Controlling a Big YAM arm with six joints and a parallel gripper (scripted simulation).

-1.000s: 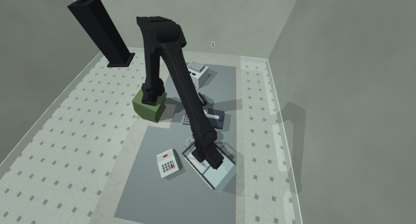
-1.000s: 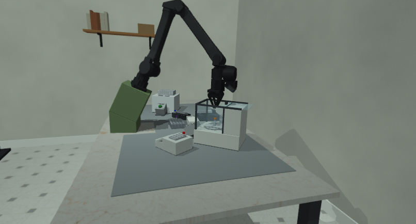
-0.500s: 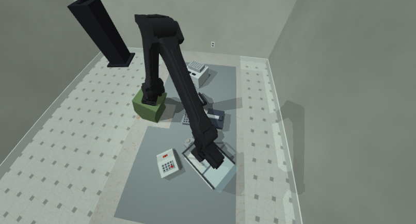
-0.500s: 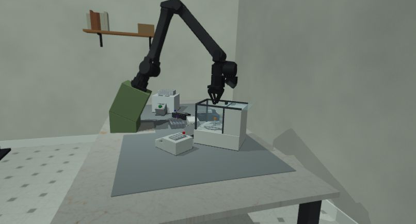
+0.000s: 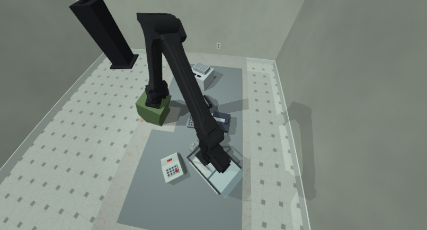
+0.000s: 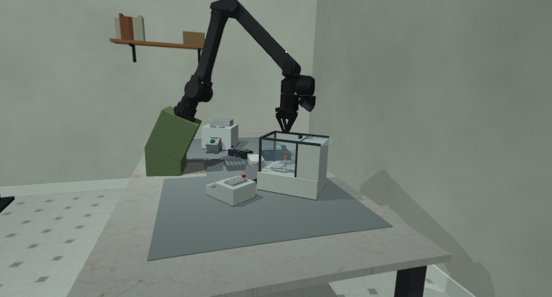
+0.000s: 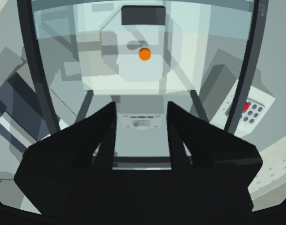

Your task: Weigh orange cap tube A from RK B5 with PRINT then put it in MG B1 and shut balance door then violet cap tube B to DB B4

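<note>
Right now my hand is 6 cm to the left of the balance door, 6 cm short of it and 2 cm above it. The rest, counted from my hand: red-capped tube: 19 cm behind, 17 cm below, 6 cm to the right; then balance pan: 15 cm below; then dry block DB: 23 cm behind, 20 cm below, 3 cm to the right.
</note>
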